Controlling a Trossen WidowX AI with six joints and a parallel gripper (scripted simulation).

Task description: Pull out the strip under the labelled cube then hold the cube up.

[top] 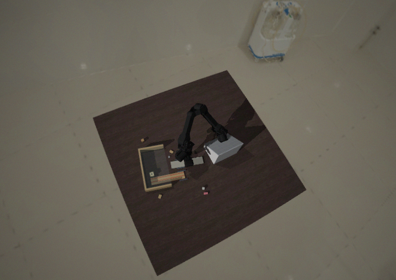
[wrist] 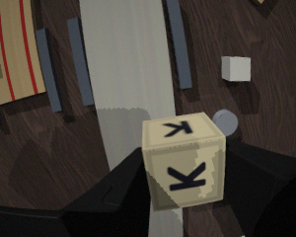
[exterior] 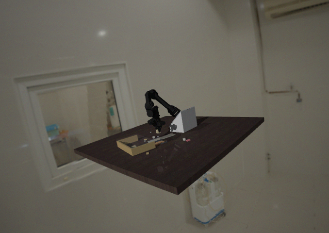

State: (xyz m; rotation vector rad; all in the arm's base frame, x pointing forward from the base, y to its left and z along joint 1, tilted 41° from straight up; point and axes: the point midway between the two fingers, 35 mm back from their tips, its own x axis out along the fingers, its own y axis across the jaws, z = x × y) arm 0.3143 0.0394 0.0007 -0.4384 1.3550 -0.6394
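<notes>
The grey round piece lies 5 cm below my gripper tip, 4 cm to the right of it and 2 cm behind it.
</notes>
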